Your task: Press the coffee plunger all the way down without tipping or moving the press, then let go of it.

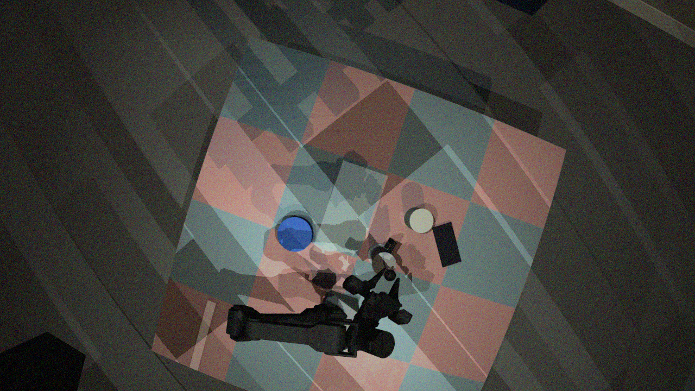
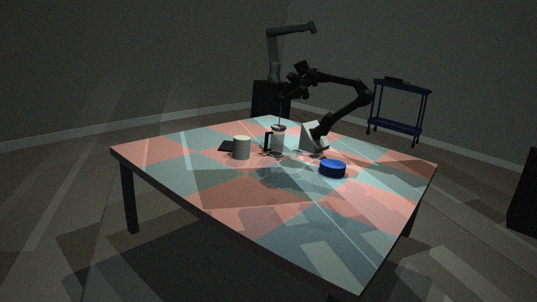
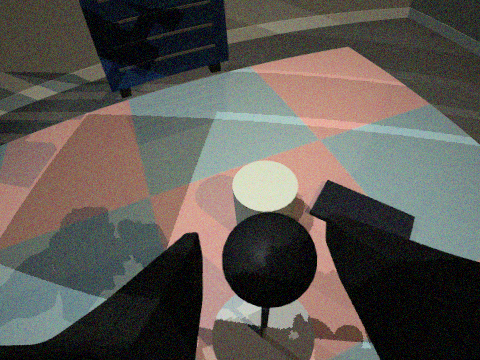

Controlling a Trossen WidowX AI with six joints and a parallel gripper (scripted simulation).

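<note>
The glass coffee press is 14 cm below my gripper tip and 1 cm ahead of it. From my gripper tip the other things lie so: blue round tin (30 cm to the left, 26 cm below, 5 cm behind); then flat dark slab (28 cm below, 21 cm to the right, 12 cm ahead).
</note>
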